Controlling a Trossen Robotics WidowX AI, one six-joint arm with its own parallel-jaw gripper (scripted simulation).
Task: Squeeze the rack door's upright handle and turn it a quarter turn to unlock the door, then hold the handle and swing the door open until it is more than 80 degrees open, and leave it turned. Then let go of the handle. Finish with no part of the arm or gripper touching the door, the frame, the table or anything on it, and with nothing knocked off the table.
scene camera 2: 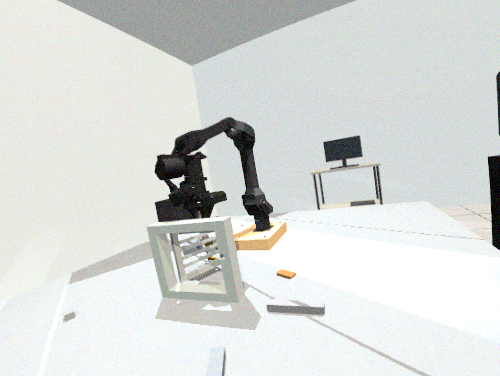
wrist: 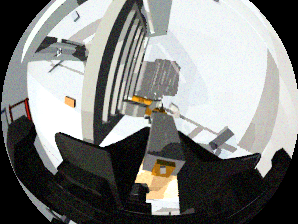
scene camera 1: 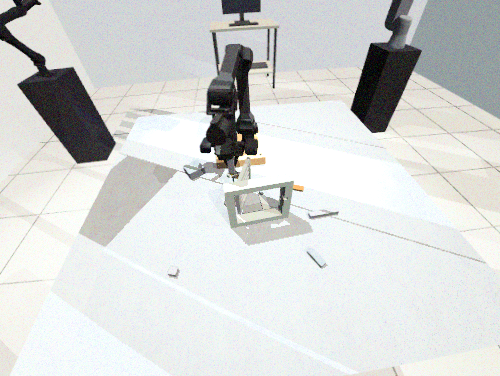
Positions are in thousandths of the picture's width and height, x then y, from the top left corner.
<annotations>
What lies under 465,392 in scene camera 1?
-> My gripper.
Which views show my gripper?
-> Scene camera 2, the wrist view and scene camera 1: all of them.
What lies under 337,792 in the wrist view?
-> My gripper.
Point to a slatted door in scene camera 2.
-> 421,645
</annotations>
